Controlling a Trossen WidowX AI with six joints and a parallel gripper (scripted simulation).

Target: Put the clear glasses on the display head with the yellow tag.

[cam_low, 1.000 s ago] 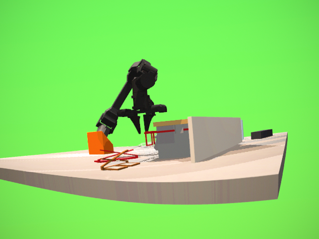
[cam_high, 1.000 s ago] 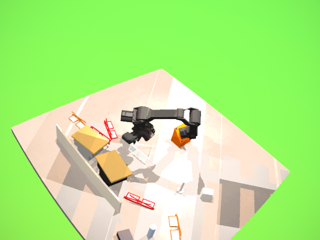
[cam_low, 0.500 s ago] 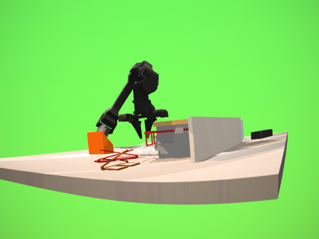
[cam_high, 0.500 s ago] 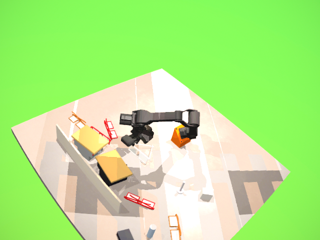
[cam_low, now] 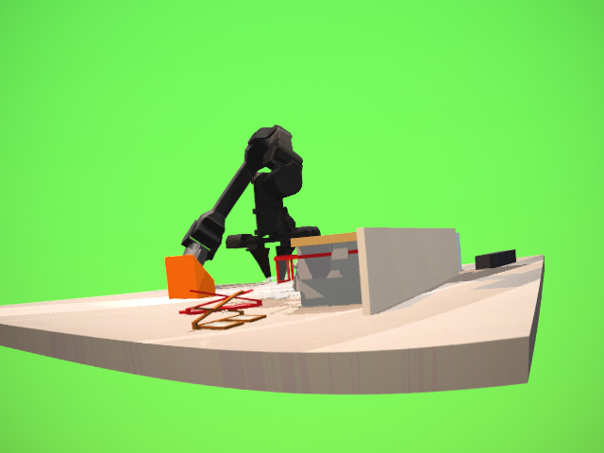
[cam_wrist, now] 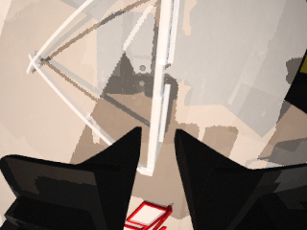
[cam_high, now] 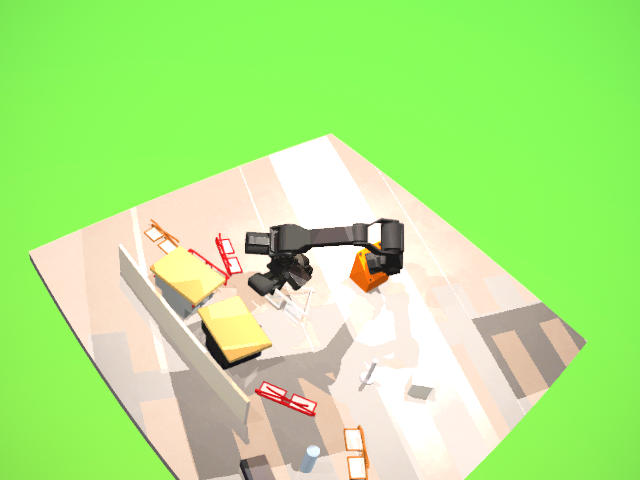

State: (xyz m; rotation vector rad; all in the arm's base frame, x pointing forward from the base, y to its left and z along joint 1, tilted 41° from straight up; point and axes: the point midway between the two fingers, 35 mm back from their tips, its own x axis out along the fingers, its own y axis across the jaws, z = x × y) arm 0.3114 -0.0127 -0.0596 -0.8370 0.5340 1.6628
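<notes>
The peg is 340 mm to the left of my gripper tip, 80 mm behind it and 10 mm below it. The rest, counted from my gripper tip: grey display head 200 mm ahead, 110 mm to the right, 20 mm above; pale wall panel 320 mm ahead, 20 mm to the left, 20 mm above; black display head 170 mm ahead, 110 mm to the left, 20 mm above.
</notes>
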